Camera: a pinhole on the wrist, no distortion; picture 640 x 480 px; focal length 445.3 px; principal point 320.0 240.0 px. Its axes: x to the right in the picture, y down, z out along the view. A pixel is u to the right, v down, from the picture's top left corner.
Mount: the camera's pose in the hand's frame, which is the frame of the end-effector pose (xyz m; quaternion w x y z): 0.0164 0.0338 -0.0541 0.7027 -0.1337 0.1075 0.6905
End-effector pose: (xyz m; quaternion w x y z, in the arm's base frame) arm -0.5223 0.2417 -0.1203 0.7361 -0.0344 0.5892 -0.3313
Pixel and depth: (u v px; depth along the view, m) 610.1 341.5 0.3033
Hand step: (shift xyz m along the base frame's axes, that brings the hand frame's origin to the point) 0.2837 0.2267 -0.0439
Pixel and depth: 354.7 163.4 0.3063
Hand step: 0.2793 0.0146 -0.0509
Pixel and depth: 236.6 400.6 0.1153
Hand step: 0.0745 0.0362 0.0199
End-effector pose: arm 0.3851 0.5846 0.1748 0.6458 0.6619 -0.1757 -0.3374
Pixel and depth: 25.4 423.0 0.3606
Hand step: -0.3621 -0.1579 -0.0111
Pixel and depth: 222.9 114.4 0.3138
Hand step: -0.0994 -0.2668 0.0682
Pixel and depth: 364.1 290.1 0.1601
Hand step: -0.0448 -0.0730 0.1071
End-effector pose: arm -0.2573 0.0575 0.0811 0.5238 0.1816 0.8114 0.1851
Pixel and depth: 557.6 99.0 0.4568
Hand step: 0.2585 0.4665 -0.0293
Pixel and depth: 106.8 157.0 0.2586
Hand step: 0.1934 0.0547 -0.1288
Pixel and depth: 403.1 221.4 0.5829
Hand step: 0.4453 0.3495 -0.0313
